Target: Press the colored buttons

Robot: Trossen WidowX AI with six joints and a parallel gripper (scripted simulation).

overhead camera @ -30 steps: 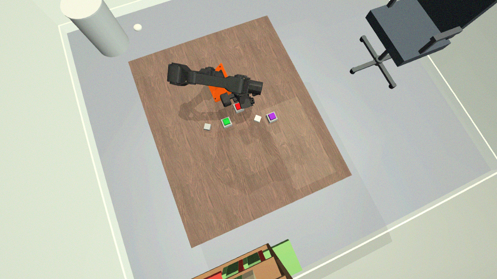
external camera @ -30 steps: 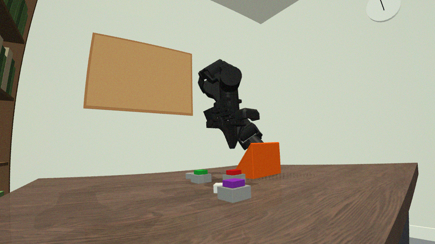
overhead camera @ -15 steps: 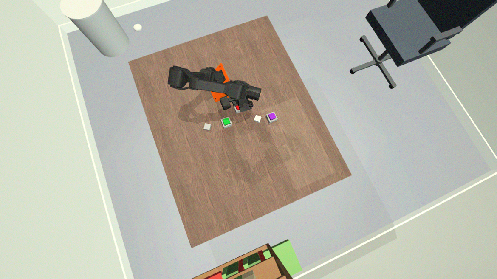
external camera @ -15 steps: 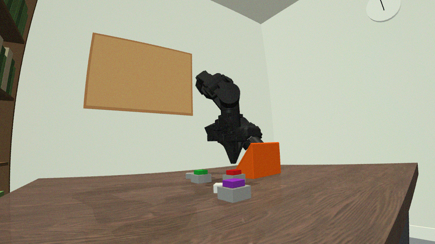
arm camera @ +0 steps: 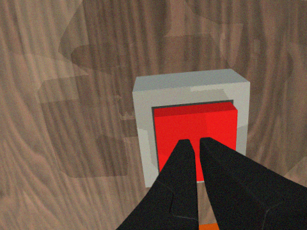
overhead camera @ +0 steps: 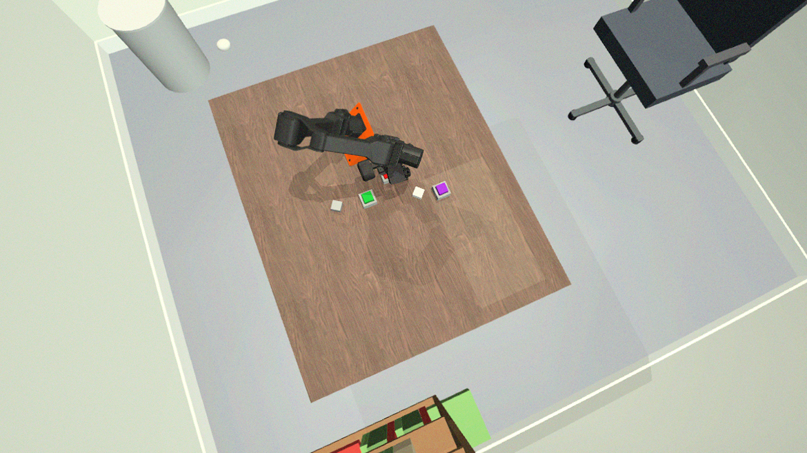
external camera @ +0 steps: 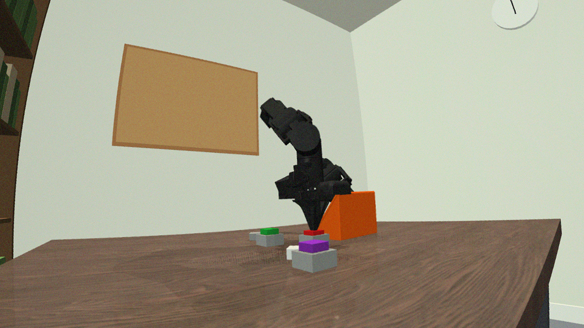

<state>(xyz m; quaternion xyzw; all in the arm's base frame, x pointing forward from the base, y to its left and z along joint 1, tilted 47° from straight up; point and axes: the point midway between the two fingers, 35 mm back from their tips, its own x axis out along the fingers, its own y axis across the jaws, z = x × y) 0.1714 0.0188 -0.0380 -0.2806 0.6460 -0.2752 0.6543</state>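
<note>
The red button is 1 cm below my gripper tip. Also, from my gripper tip: purple button 15 cm to the left, 12 cm ahead; then green button 10 cm to the right, 6 cm ahead; then white block 10 cm ahead, 7 cm to the left, 2 cm below.
</note>
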